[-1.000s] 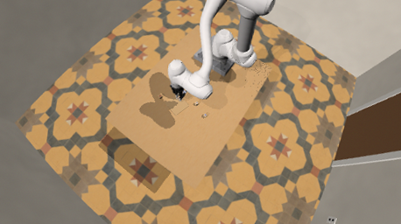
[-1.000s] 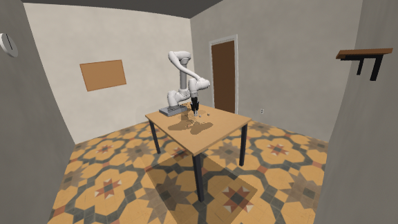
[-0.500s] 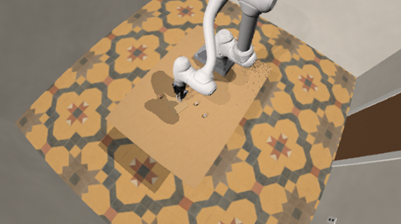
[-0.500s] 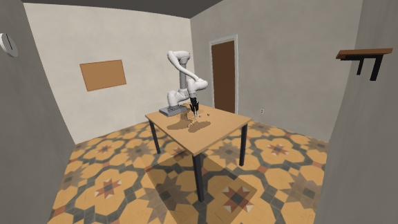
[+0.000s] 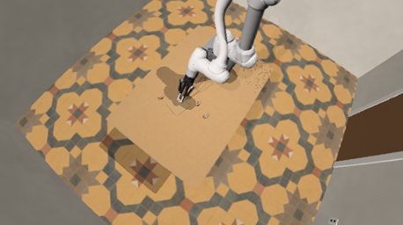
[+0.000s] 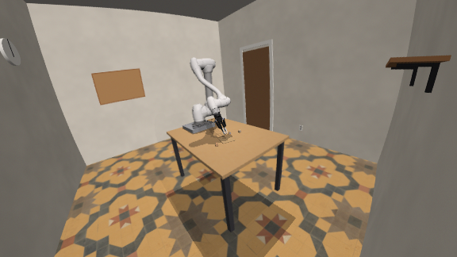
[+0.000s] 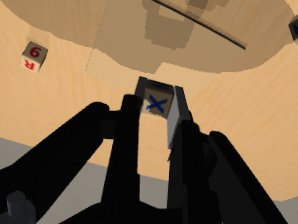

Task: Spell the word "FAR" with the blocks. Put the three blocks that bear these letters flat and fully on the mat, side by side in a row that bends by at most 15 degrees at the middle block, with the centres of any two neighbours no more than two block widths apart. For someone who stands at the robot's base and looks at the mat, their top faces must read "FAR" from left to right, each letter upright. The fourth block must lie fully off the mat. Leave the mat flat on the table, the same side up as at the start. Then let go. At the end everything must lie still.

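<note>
The tan mat is 90 mm below my hand, 40 mm ahead of it and 20 mm to the right of it. Round my hand: R block (170 mm to the right, 80 mm below, 40 mm ahead).
</note>
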